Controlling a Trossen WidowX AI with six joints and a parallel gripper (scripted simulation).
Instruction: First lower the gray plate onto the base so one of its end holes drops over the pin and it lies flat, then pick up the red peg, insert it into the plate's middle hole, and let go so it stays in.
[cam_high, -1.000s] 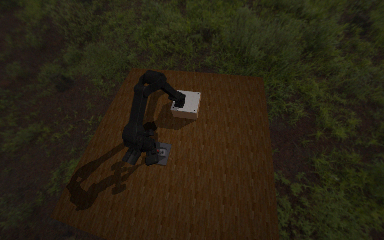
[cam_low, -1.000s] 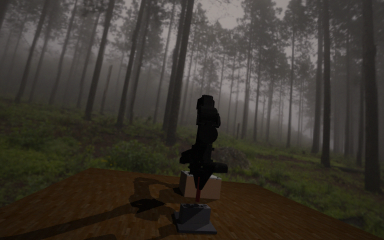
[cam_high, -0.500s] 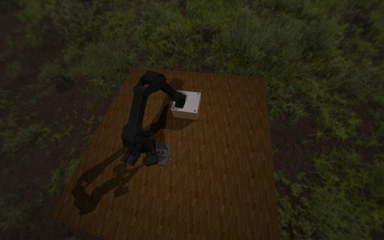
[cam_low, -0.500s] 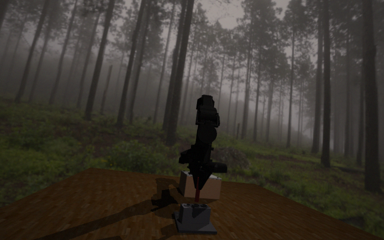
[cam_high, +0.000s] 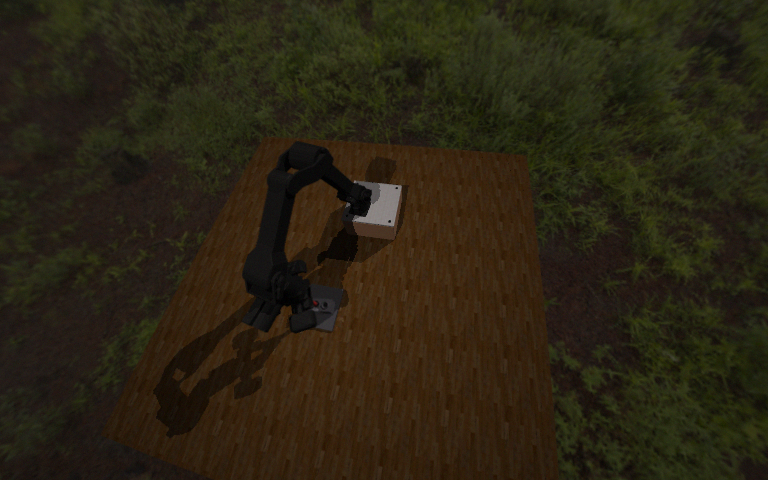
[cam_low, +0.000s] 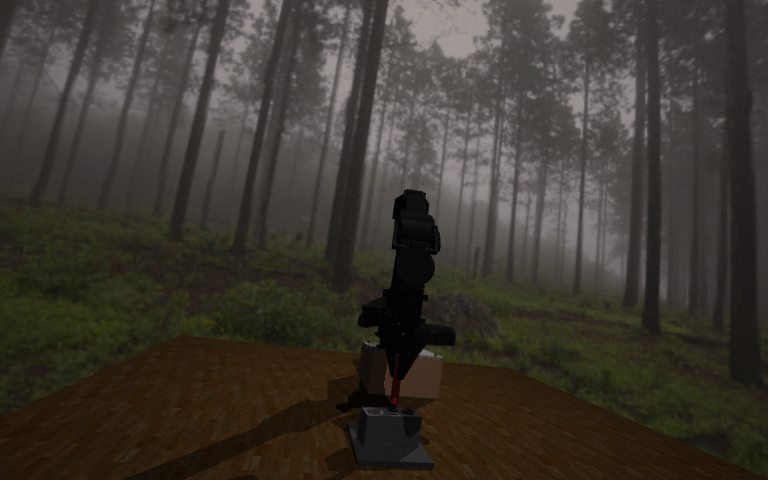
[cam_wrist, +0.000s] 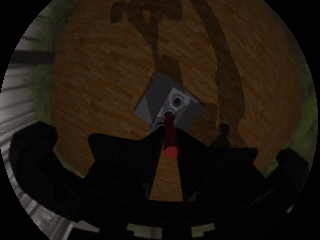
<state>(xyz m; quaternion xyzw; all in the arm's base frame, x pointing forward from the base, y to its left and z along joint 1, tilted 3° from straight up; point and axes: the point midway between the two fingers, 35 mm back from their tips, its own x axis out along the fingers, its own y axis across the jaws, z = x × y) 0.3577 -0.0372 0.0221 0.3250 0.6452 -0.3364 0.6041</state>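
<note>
Right now the gray plate is 70 mm below my gripper tip. Round my gripper tip: red peg (right at my gripper tip); dark base (10 mm behind, 10 mm to the left, 110 mm below).
</note>
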